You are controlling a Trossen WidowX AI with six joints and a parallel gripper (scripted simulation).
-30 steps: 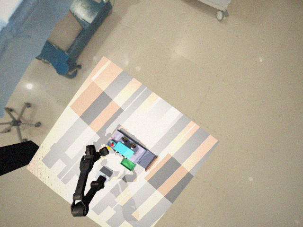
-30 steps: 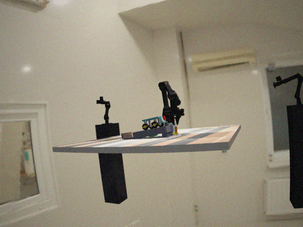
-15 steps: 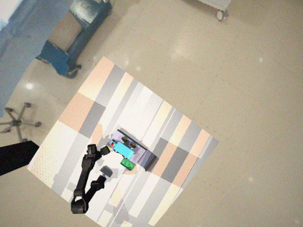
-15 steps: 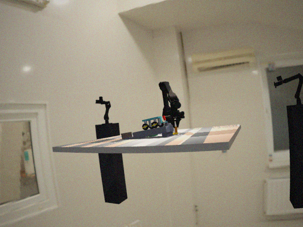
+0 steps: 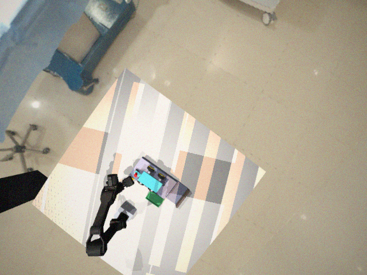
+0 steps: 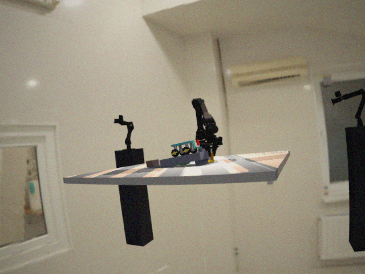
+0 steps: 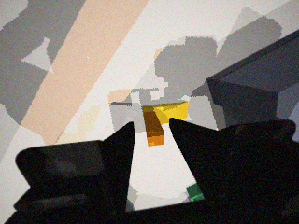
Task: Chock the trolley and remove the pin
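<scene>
My gripper tip is now 2 cm short of the yellow chock, 2 cm above it and 1 cm to the left of it. Round my gripper tip: grey ramp (15 cm to the right, 15 cm ahead, 1 cm above); red-headed stop pin (13 cm ahead, 9 cm above, 4 cm to the right); trolley (15 cm ahead, 14 cm to the right, 7 cm above).
</scene>
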